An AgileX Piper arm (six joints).
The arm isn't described. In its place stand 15 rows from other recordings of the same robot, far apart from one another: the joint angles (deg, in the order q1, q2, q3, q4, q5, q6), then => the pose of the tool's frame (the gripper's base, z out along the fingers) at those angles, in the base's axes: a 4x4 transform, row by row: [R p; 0 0 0 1], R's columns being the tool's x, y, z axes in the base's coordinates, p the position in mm.
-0.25 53.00 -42.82 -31.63 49.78 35.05 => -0.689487 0.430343 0.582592 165.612; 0.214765 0.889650 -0.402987 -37.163; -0.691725 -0.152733 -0.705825 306.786; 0 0 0 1
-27.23 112.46 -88.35 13.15 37.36 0.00 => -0.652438 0.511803 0.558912 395.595; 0.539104 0.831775 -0.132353 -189.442; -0.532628 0.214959 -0.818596 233.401; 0 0 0 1
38.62 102.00 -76.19 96.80 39.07 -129.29 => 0.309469 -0.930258 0.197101 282.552; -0.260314 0.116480 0.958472 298.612; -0.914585 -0.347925 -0.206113 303.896; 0 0 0 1
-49.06 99.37 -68.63 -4.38 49.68 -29.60 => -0.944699 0.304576 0.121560 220.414; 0.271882 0.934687 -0.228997 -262.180; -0.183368 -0.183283 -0.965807 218.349; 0 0 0 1
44.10 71.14 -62.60 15.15 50.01 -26.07 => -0.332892 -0.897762 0.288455 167.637; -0.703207 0.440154 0.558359 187.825; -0.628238 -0.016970 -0.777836 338.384; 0 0 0 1
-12.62 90.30 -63.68 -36.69 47.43 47.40 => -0.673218 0.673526 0.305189 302.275; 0.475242 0.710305 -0.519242 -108.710; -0.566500 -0.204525 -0.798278 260.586; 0 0 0 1
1.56 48.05 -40.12 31.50 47.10 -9.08 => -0.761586 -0.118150 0.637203 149.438; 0.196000 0.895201 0.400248 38.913; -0.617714 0.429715 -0.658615 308.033; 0 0 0 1
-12.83 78.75 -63.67 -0.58 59.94 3.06 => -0.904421 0.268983 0.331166 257.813; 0.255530 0.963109 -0.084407 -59.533; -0.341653 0.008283 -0.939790 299.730; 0 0 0 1
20.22 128.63 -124.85 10.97 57.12 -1.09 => -0.806292 -0.358504 0.470499 471.365; -0.206807 0.916061 0.343603 189.113; -0.554189 0.179742 -0.812753 272.844; 0 0 0 1
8.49 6.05 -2.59 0.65 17.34 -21.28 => -0.198795 -0.236179 0.951157 60.159; -0.386396 0.910800 0.145400 9.291; -0.900655 -0.338618 -0.272321 195.083; 0 0 0 1
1.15 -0.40 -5.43 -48.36 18.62 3.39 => -0.173253 0.137496 0.975232 48.247; -0.671300 0.708066 -0.219088 -20.750; -0.720653 -0.692631 -0.030373 225.572; 0 0 0 1
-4.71 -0.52 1.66 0.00 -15.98 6.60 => 0.345386 0.042698 0.937489 51.389; 0.086870 0.993221 -0.077240 -4.234; -0.934431 0.108117 0.339336 228.730; 0 0 0 1
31.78 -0.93 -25.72 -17.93 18.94 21.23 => 0.166413 -0.454906 0.874853 10.703; 0.189093 0.885480 0.424463 -4.066; -0.967755 0.094792 0.233375 328.542; 0 0 0 1
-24.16 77.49 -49.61 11.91 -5.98 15.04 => -0.044819 0.502542 0.863390 275.733; 0.515639 0.751870 -0.410863 -125.832; -0.855633 0.426783 -0.292828 303.162; 0 0 0 1
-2.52 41.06 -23.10 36.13 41.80 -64.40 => -0.481540 -0.617038 0.622401 118.297; -0.517800 0.773263 0.365989 30.591; -0.707109 -0.146041 -0.691859 239.826; 0 0 0 1
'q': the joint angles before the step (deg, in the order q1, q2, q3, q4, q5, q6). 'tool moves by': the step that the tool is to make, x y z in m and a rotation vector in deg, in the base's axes. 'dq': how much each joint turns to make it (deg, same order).
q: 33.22 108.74 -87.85 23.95 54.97 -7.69
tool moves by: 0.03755 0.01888 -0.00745 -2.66 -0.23 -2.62
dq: 0.00 9.28 -13.48 -4.85 3.95 5.84
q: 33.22 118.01 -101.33 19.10 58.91 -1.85
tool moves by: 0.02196 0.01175 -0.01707 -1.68 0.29 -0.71
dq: 0.00 6.65 -7.78 -2.02 1.89 1.85
